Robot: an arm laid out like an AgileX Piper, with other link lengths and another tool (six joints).
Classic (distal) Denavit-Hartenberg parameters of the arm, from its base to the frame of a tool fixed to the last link. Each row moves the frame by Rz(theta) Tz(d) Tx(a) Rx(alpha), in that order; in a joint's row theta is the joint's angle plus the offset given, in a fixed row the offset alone. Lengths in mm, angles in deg.
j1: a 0  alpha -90  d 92.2  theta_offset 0
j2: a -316.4  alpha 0  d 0  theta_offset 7.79
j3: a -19.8  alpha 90  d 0  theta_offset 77.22
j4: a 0  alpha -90  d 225.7  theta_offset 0
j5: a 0  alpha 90  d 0  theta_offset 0
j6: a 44  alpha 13.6  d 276.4  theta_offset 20.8
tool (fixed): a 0  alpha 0  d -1.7  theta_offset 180
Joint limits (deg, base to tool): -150..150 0..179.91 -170..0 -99.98..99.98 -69.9..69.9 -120..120
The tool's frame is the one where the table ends.
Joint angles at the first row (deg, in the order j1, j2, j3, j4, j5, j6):
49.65 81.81 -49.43 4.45 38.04 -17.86
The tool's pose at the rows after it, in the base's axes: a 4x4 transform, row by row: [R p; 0 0 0 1], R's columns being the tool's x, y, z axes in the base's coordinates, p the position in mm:
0.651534, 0.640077, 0.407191, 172.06; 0.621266, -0.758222, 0.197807, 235.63; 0.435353, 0.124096, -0.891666, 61.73; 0, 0, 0, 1
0.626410, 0.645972, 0.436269, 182.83; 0.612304, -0.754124, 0.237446, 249.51; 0.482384, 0.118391, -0.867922, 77.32; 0, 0, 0, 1
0.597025, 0.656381, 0.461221, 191.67; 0.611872, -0.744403, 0.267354, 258.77; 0.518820, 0.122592, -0.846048, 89.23; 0, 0, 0, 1
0.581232, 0.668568, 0.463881, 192.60; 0.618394, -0.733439, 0.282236, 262.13; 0.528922, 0.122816, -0.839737, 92.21; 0, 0, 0, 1
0.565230, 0.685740, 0.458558, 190.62; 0.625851, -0.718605, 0.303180, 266.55; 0.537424, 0.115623, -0.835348, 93.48; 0, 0, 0, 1
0.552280, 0.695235, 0.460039, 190.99; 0.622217, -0.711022, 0.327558, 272.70; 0.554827, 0.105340, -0.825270, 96.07; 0, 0, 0, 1
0.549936, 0.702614, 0.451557, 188.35; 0.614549, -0.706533, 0.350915, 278.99; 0.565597, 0.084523, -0.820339, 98.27; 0, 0, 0, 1
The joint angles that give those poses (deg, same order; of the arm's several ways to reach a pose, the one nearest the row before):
50.29 81.81 -50.69 4.51 37.71 -18.38
50.36 81.81 -53.63 4.77 37.67 -19.31
50.36 81.81 -55.73 4.82 37.47 -20.64
50.36 81.81 -56.20 5.57 37.35 -22.19
50.41 81.81 -56.20 7.30 36.91 -24.53
50.40 81.81 -56.20 8.93 35.84 -26.40
50.40 81.81 -56.20 11.24 35.23 -28.17

